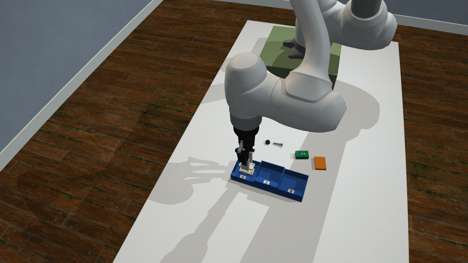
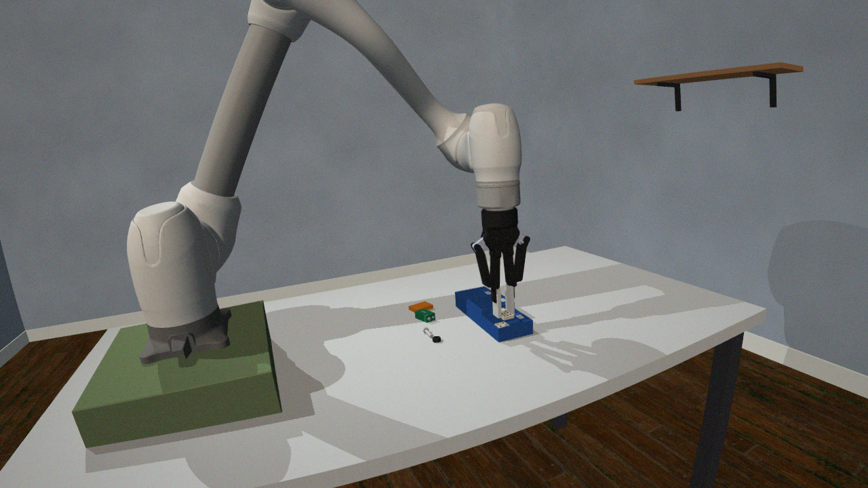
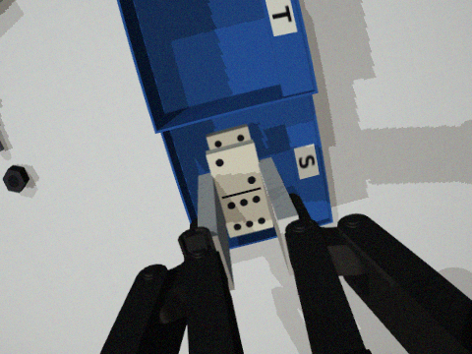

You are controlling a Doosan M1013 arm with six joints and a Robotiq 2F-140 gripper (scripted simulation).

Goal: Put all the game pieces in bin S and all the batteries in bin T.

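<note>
Now: hand 12 cm past the green 9 V battery, 16 cm to the right of it and 7 cm above it. From my hand the other things lie so: blue three-compartment bin (1 cm ahead, 8 cm to the left, 5 cm below); cream domino (3 cm below); black nut (15 cm behind, 4 cm to the left, 7 cm below).
</note>
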